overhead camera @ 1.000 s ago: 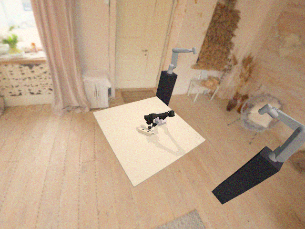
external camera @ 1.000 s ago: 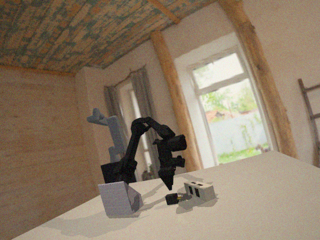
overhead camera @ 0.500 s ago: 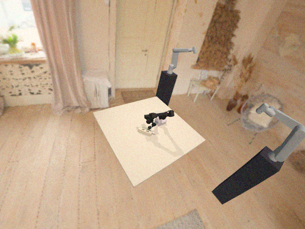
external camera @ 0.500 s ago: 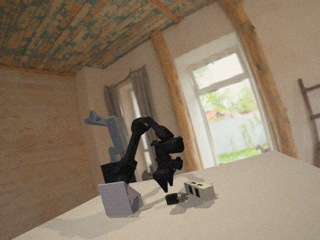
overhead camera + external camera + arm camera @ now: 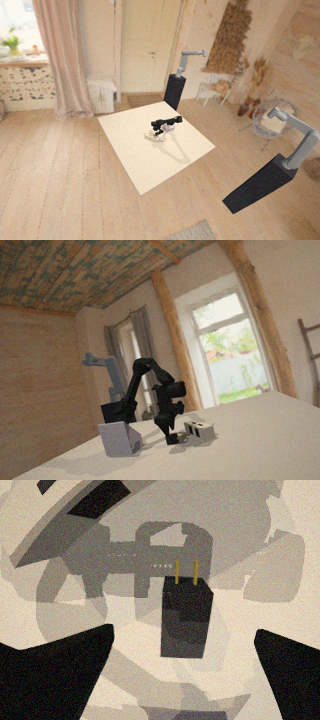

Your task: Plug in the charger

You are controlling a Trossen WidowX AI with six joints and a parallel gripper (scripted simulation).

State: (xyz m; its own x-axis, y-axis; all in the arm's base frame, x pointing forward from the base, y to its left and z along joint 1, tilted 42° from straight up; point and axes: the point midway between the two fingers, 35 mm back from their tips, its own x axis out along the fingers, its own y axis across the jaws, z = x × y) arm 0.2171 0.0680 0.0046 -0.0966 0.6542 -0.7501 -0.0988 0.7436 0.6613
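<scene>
My gripper tip is now 3 cm above the two-prong charger and 2 cm short of it.
</scene>
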